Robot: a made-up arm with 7 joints.
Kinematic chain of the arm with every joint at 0, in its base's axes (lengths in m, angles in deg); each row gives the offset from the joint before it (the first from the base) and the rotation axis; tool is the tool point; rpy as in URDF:
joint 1: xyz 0 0 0.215 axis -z
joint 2: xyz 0 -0.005 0.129 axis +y
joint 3: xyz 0 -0.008 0.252 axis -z
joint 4: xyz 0 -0.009 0.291 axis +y
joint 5: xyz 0 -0.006 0.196 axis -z
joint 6: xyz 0 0 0.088 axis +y
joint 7: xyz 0 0 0.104 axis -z
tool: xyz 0 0 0 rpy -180 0 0
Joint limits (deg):
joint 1: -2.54..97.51
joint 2: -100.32..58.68
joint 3: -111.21..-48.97
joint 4: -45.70..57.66
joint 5: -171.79..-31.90
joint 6: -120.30..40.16
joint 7: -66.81..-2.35
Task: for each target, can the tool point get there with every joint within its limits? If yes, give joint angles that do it. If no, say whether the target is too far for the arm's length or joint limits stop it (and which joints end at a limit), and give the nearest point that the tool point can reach.
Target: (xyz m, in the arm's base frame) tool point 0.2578 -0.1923 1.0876
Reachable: yes | joints 39.28 15.64 -83.32 -1.27 -116.88 -104.06 -49.01
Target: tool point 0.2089 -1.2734 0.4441
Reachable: no: too far | nearest point 0.1333 -0.8126 0.5861 | short by 0.488 m
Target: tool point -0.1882 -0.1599 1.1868
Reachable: yes | joints 79.53 16.45 -60.56 -32.57 -149.48 23.72 -37.15
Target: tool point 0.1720 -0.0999 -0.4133
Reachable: no: joint limits stop it (at a limit: joint 1, joint 2, joint 3, joint 4, joint 5) | nearest point 0.3214 0.5365 0.1683 | short by 0.875 m
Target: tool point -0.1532 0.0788 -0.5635
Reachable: no: joint limits stop it (at a limit: joint 2, joint 3, joint 4, joint 6) | nearest point -0.6614 0.3402 -0.0072 | short by 0.798 m
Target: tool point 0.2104 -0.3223 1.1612
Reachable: yes | joints 56.60 21.09 -101.79 -9.79 -139.01 -48.35 -24.96
